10 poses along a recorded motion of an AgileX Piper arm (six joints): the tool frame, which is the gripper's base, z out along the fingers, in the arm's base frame.
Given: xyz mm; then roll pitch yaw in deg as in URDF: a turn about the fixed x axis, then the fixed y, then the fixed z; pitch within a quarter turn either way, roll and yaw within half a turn.
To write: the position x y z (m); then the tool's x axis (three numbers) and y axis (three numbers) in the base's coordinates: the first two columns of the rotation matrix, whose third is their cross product. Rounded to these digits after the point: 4 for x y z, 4 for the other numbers.
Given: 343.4, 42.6, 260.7, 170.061, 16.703, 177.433
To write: 0.3434, 0.0426, 0.2607, -0.9568, 0.0429, -0.2874, -0.0054, 0.9862, 0.1653
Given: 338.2, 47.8, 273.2, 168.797, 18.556, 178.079
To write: 0.3382, 0.0478, 0.2732, -0.9475, 0.0318, -0.3182, -0.0289, 0.9825, 0.1842
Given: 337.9, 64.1, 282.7, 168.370, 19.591, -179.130
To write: 0.3379, 0.0641, 0.2827, -0.9420, -0.0143, -0.3353, -0.0825, 0.9783, 0.1899
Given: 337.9, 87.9, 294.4, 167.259, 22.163, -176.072
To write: 0.3379, 0.0879, 0.2944, -0.9239, -0.0634, -0.3772, -0.1498, 0.9674, 0.2042
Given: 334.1, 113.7, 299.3, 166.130, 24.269, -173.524
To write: 0.3341, 0.1137, 0.2993, -0.9058, -0.1028, -0.4110, -0.2074, 0.9535, 0.2185
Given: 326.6, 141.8, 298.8, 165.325, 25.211, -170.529
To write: 0.3266, 0.1418, 0.2988, -0.8924, -0.1489, -0.4260, -0.2656, 0.9364, 0.2292
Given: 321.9, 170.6, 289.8, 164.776, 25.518, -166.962
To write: 0.3219, 0.1706, 0.2898, -0.8792, -0.2036, -0.4308, -0.3279, 0.9145, 0.2370
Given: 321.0, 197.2, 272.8, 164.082, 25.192, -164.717
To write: 0.3210, 0.1972, 0.2728, -0.8729, -0.2385, -0.4257, -0.3661, 0.8969, 0.2482
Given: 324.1, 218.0, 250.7, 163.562, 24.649, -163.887
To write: 0.3241, 0.2180, 0.2507, -0.8732, -0.2522, -0.4171, -0.3796, 0.8887, 0.2572
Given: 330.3, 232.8, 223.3, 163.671, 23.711, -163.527
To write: 0.3303, 0.2328, 0.2233, -0.8780, -0.2596, -0.4021, -0.3805, 0.8882, 0.2574
